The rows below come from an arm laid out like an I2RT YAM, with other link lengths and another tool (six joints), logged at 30 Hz.
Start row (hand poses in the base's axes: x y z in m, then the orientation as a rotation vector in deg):
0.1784, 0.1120, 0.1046, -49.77, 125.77, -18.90
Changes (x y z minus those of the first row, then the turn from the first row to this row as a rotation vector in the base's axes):
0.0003, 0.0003, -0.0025, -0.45, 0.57, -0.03
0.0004, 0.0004, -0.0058, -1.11, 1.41, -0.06
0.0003, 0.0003, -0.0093, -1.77, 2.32, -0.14
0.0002, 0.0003, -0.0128, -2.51, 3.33, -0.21
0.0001, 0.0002, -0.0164, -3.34, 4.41, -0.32
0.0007, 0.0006, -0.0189, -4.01, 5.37, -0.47
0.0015, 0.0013, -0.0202, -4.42, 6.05, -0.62
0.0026, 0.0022, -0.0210, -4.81, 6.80, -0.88
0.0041, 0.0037, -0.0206, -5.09, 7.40, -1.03
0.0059, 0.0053, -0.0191, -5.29, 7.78, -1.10
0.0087, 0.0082, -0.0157, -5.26, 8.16, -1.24
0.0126, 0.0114, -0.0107, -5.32, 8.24, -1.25
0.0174, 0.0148, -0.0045, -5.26, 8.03, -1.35
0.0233, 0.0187, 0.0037, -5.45, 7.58, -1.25
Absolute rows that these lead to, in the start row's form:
0.1787, 0.1123, 0.1021, -50.18, 126.31, -19.21
0.1788, 0.1124, 0.0988, -50.79, 127.11, -19.66
0.1787, 0.1123, 0.0953, -51.38, 127.99, -20.11
0.1786, 0.1123, 0.0918, -52.06, 128.95, -20.62
0.1785, 0.1122, 0.0882, -52.77, 130.00, -21.22
0.1791, 0.1126, 0.0857, -53.31, 130.96, -21.71
0.1799, 0.1133, 0.0844, -53.60, 131.66, -22.00
0.1810, 0.1142, 0.0836, -53.79, 132.48, -22.30
0.1825, 0.1157, 0.0840, -53.99, 133.11, -22.48
0.1843, 0.1173, 0.0855, -54.16, 133.50, -22.60
0.1871, 0.1202, 0.0889, -54.12, 133.92, -22.50
0.1910, 0.1234, 0.0939, -54.17, 134.00, -22.54
0.1958, 0.1268, 0.1001, -53.95, 133.86, -22.60
0.2017, 0.1307, 0.1083, -54.01, 133.38, -22.94

